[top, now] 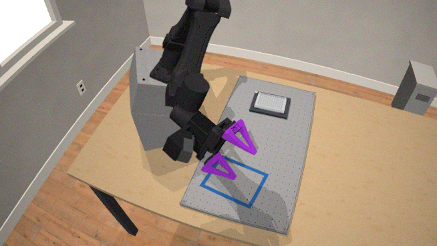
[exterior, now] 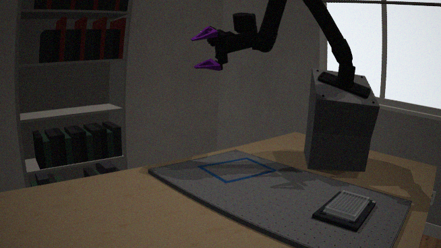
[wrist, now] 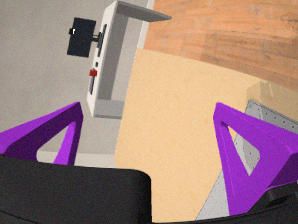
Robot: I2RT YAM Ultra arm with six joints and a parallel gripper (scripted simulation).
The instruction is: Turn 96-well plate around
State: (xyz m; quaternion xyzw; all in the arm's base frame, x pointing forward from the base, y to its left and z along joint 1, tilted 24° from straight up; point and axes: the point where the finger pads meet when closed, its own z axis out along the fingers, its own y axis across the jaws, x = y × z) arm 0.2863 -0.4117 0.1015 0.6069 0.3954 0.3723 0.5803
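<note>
My hand is 30 mm short of the white 96-well plate, 540 mm to the right of it and 320 mm above it. The rest, counted from my hand: dark plate nest N1: 30 mm ahead, 540 mm to the left, 330 mm below; then light mark: 40 mm behind, 600 mm to the left, 330 mm below.
</note>
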